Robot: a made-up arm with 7 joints.
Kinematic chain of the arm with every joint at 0, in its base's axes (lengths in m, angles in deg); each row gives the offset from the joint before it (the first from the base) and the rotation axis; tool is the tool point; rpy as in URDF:
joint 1: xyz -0.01 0 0.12 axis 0 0.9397 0.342
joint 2: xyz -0.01 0 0 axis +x
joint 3: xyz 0.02 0 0.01 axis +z
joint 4: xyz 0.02 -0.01 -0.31 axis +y
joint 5: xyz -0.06 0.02 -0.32 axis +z
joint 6: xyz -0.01 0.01 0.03 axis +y
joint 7: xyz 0.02 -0.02 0 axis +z
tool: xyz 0 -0.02 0.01 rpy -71.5 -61.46 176.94
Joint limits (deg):
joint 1: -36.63..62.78
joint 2: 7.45..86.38
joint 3: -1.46..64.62
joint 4: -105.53..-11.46
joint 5: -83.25..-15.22
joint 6: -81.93..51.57
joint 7: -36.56..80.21
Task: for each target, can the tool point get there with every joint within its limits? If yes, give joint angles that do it. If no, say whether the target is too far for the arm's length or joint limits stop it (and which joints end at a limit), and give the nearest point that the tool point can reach.
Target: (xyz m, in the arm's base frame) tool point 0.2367 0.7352 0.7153
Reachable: no: too far | nearest point 0.1436 0.4836 0.3962 | short by 0.417 m
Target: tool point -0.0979 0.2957 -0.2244
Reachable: yes | joints 47.34 20.01 34.97 -96.34 -55.88 -45.04 23.06
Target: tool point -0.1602 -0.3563 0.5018
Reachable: no: joint limits stop it (at a limit: joint 1, joint 2, joint 3, joint 4, joint 5, joint 7) | nearest point 0.0199 0.2499 0.4503 | short by 0.634 m
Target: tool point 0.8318 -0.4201 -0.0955
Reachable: no: too far | nearest point 0.5006 -0.0590 -0.0777 | short by 0.490 m
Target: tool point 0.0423 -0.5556 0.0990
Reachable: no: joint limits stop it (at a limit: joint 1, joint 2, joint 3, joint 4) | nearest point 0.3929 -0.0745 0.0757 | short by 0.596 m
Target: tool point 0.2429 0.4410 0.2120
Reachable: yes | joints -17.80 69.97 40.05 -81.16 -53.47 -54.56 -25.08
